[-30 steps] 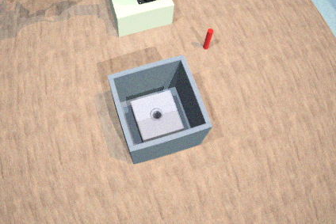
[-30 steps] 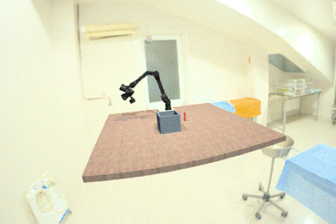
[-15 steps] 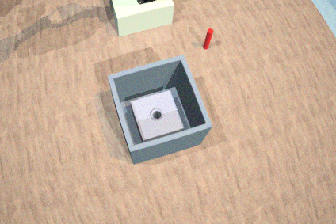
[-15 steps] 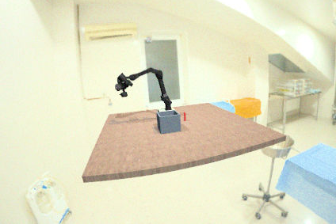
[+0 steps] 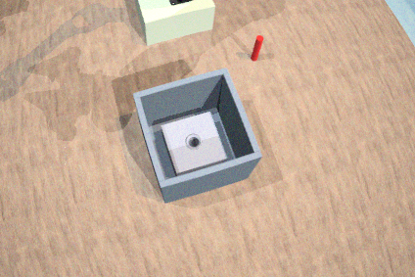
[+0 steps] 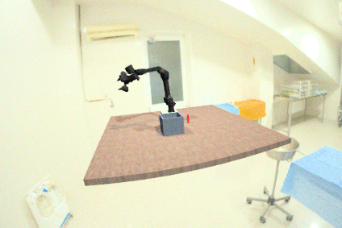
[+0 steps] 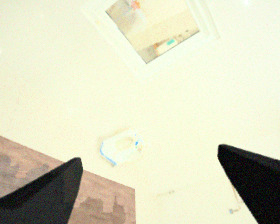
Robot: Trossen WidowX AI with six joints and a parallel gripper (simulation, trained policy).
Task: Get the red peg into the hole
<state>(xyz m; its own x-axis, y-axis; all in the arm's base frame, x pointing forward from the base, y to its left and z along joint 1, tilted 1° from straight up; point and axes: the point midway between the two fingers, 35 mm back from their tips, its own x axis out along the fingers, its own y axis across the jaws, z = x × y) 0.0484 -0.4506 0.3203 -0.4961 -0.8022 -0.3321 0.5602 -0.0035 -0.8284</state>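
The red peg lies 130 mm ahead of my gripper tip, 590 mm to the left of it and 350 mm below it. The rest, counted from my gripper tip: pale plate (280 mm ahead, 390 mm to the left, 350 mm below).
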